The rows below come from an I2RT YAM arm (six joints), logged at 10 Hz.
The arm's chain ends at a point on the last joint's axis. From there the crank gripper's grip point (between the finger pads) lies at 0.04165 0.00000 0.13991 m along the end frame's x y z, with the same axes.
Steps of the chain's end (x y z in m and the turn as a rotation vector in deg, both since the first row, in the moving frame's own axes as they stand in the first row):
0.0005 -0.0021 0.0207 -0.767 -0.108 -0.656
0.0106 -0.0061 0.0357 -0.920 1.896 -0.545
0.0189 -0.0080 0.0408 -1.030 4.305 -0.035
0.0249 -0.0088 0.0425 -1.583 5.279 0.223
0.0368 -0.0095 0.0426 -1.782 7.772 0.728
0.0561 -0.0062 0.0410 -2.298 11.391 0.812
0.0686 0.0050 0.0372 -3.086 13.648 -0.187
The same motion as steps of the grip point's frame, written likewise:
0.0002 -0.0007 0.0208 -0.767 -0.108 -0.656
0.0152 -0.0043 0.0342 -0.920 1.896 -0.545
0.0293 -0.0055 0.0373 -1.030 4.305 -0.035
0.0376 -0.0048 0.0380 -1.583 5.279 0.223
0.0553 -0.0046 0.0356 -1.782 7.772 0.728
0.0829 0.0000 0.0299 -2.298 11.391 0.812
0.1004 0.0120 0.0232 -3.086 13.648 -0.187

